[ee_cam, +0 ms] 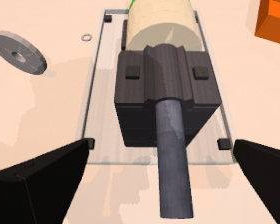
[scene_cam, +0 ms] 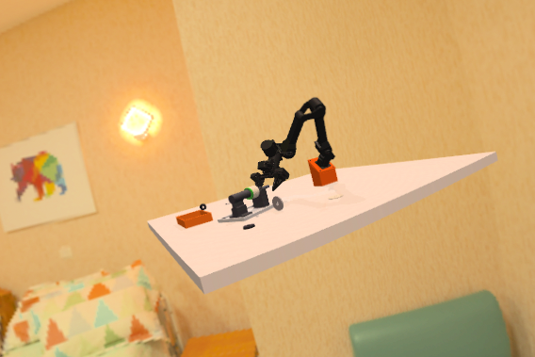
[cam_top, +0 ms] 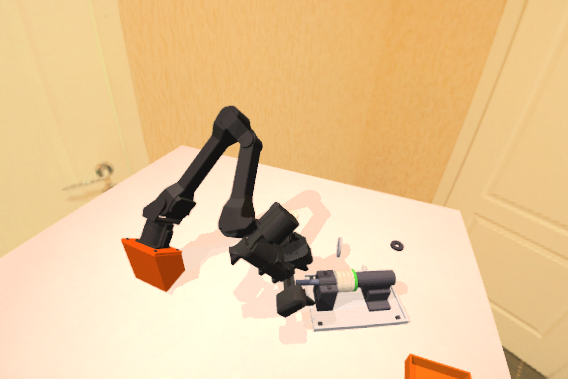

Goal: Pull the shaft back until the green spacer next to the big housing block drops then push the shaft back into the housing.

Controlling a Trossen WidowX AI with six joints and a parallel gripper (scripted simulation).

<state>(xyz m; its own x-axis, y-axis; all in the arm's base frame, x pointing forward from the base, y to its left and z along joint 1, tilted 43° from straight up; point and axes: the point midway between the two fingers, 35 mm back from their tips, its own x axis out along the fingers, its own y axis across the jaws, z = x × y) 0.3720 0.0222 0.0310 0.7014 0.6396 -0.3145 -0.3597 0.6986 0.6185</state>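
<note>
My gripper tip is now 50 mm short of the grey shaft, 20 mm to the right of it and 20 mm below it. Round my gripper tip: grey washer (180 mm to the left, 50 mm ahead, 30 mm below); then orange tray (280 mm ahead, 180 mm to the right, 50 mm below); then green spacer (90 mm ahead, 30 mm to the left, 20 mm above).
</note>
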